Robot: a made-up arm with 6 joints. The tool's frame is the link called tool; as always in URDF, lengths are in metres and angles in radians. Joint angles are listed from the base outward.
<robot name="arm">
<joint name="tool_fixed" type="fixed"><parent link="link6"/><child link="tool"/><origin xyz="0.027 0.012 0.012" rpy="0 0 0"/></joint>
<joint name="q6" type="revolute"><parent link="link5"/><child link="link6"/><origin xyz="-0.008 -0.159 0.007" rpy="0 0 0"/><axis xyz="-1 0 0"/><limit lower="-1.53" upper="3.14"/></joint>
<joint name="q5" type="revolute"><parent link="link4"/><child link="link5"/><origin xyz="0.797 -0.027 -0.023" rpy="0 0 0"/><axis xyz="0 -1 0"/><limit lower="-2.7" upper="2.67"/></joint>
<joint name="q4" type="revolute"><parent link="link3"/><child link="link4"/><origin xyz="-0.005 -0.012 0.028" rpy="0 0 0"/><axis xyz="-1 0 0"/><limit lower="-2.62" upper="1.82"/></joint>
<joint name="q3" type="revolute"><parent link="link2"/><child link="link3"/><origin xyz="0.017 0.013 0.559" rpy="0 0 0"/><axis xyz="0 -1 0"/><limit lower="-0.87" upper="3.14"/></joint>
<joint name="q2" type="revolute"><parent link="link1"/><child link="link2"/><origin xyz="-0.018 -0.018 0.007" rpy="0 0 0"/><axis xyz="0 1 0"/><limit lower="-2.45" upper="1.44"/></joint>
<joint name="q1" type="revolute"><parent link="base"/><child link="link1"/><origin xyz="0.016 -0.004 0.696" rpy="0 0 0"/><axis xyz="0 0 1"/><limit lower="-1.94" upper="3.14"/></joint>
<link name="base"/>
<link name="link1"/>
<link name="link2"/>
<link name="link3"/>
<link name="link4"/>
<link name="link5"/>
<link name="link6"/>
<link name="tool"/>
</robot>
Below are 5 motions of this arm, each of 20 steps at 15 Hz.
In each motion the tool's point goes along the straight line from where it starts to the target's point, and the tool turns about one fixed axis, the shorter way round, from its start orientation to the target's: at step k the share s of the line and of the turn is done. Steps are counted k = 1, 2, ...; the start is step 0. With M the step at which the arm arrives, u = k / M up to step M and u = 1 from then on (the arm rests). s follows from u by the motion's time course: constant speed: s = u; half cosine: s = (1 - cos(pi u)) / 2; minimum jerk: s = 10 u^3 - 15 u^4 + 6 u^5.
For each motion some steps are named. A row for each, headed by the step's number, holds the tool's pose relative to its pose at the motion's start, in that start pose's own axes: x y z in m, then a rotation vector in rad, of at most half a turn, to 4 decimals.
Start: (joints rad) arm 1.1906 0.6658 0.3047 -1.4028 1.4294 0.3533
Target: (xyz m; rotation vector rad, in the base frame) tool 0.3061 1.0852 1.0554 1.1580 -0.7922 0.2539
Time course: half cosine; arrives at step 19
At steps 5, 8, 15, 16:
5: -0.0195 0.0554 0.0219 0.0715 -0.0615 0.0841
8: -0.0455 0.1294 0.0511 0.1672 -0.1437 0.1966
15: -0.1079 0.3069 0.1213 0.3964 -0.3407 0.4661
16: -0.1133 0.3224 0.1274 0.4164 -0.3579 0.4896

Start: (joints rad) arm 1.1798 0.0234 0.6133 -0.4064 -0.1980 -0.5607
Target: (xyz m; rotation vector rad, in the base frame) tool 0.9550 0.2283 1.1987 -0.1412 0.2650 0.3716
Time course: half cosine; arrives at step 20
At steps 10, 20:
10: -0.1830 -0.3195 0.1242 -0.4803 0.1123 -0.5752
20: -0.3660 -0.6390 0.2484 -0.9606 0.2246 -1.1505

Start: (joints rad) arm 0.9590 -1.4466 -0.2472 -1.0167 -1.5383 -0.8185
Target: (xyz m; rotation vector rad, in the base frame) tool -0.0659 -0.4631 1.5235 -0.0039 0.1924 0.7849
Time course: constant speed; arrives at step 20
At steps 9, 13, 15, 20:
9: -0.1123 0.0315 -0.0801 -0.3314 -0.3058 -0.4537
13: -0.1622 0.0455 -0.1157 -0.4787 -0.4417 -0.6553
15: -0.1871 0.0525 -0.1335 -0.5523 -0.5096 -0.7561
20: -0.2495 0.0700 -0.1781 -0.7365 -0.6795 -1.0082

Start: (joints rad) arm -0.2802 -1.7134 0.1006 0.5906 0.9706 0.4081
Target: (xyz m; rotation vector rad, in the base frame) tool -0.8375 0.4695 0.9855 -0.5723 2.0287 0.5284
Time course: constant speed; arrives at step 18
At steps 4, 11, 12, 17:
4: 0.0170 0.0020 0.1209 -0.0487 -0.1454 -0.3577
11: 0.0468 0.0055 0.3325 -0.1339 -0.4000 -0.9838
12: 0.0510 0.0060 0.3627 -0.1461 -0.4363 -1.0732
17: 0.0723 0.0084 0.5138 -0.2070 -0.6182 -1.5204

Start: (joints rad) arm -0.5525 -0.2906 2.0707 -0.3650 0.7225 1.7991
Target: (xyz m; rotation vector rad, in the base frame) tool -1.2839 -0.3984 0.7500 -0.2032 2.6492 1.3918
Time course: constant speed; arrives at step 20
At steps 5, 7, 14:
5: 0.0728 -0.2880 -0.1844 0.1376 0.0668 -0.0953
7: 0.1019 -0.4032 -0.2581 0.1927 0.0935 -0.1334
14: 0.2037 -0.8064 -0.5162 0.3854 0.1870 -0.2667

